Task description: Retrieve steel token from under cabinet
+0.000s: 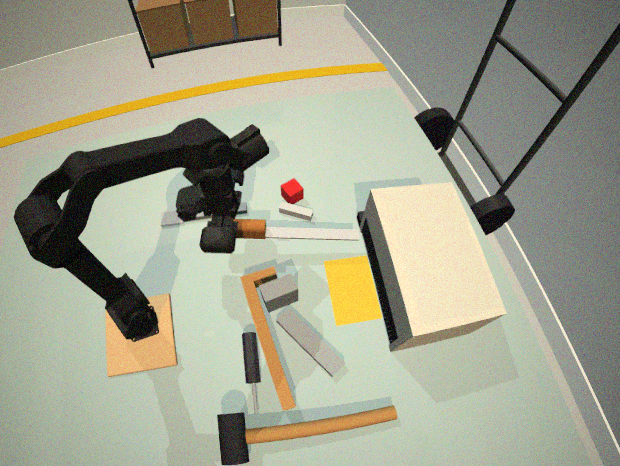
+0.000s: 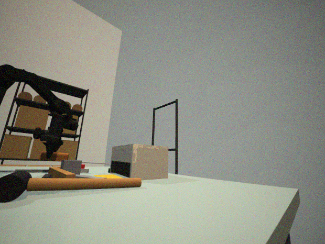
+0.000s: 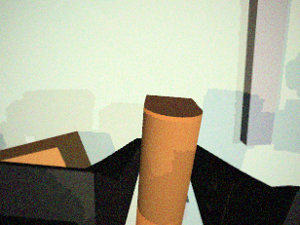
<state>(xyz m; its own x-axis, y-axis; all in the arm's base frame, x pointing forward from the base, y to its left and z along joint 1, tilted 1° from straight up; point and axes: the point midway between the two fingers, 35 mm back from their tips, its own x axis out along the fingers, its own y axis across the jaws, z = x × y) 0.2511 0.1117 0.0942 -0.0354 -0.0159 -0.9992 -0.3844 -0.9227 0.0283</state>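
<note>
Now: the small grey block 110 mm ahead of my gripper tip, 60 mm below it and 10 mm to the right of it. Also, from my gripper tip: grey L-shaped strip (120 mm to the left, 70 mm behind, 60 mm below); then white bar (160 mm ahead, 60 mm below, 30 mm to the left); then red cube (170 mm ahead, 80 mm to the left, 50 mm below).
</note>
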